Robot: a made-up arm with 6 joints.
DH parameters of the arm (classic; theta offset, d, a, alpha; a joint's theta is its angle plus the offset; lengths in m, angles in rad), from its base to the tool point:
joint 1: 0 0.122 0 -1.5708
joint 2: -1.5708 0 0.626 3.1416
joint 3: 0 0 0 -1.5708
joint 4: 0 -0.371 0 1.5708
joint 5: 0 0.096 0 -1.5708
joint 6: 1.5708 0 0 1.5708
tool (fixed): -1.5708 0 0 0
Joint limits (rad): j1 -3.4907..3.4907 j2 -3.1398..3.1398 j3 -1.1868..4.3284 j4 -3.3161..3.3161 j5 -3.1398..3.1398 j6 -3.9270..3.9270
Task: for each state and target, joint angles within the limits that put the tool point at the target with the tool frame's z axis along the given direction. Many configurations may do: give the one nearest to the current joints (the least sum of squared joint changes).
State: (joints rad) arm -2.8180 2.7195 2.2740 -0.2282 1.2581 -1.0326
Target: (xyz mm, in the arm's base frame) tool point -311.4 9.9 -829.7 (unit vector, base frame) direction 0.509 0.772 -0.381
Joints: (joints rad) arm -2.9685 2.9054 1.9594 -0.8499 1.2782 -1.5060
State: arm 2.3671 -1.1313 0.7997 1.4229 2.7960 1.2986
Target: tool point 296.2 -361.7 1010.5 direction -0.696 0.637 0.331
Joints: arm 2.2877 -0.5625 1.1138 1.7210 2.3961 1.9175
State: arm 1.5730 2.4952 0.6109 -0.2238 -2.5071 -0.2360
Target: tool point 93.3 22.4 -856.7 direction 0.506 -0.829 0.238
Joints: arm 1.6890 2.9824 1.1409 0.1220 -3.1345 -0.2947
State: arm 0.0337 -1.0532 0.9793 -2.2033 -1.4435 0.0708
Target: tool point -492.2 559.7 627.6 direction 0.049 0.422 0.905
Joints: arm -0.7606 -1.3234 0.7998 -2.3306 -1.6466 -0.4341
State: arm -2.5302 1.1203 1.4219 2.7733 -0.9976 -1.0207
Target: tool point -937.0 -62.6 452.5 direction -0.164 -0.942 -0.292
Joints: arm -3.1738 1.1422 1.2659 2.8805 -0.1768 -0.9897
